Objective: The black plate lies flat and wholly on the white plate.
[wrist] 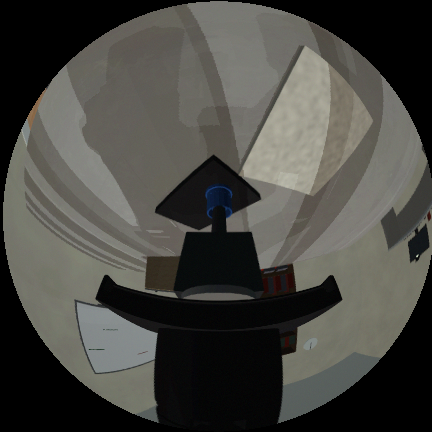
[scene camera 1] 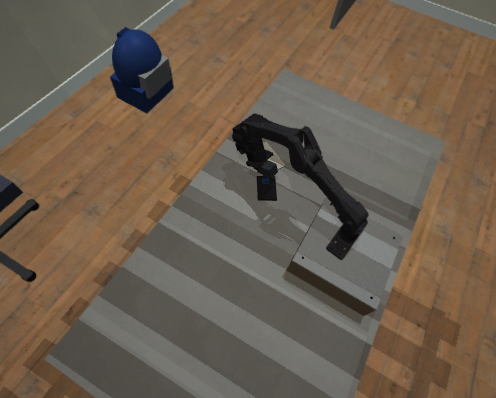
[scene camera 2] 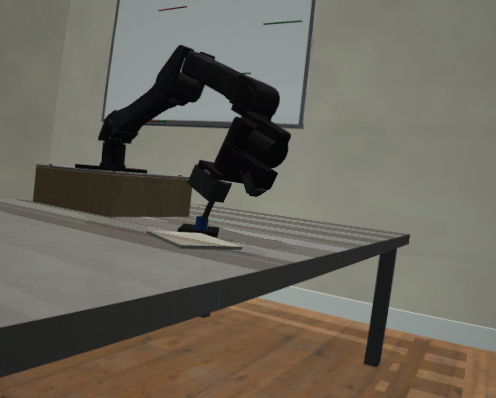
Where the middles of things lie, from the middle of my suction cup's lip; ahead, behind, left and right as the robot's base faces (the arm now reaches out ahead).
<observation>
I see the black plate [wrist: 186,203] 20 mm to the left of my suction cup, 20 mm behind it and 10 mm below it. Round my suction cup: white plate [scene camera 2: 184,240] 100 mm to the right, 80 mm ahead, 20 mm below.
</observation>
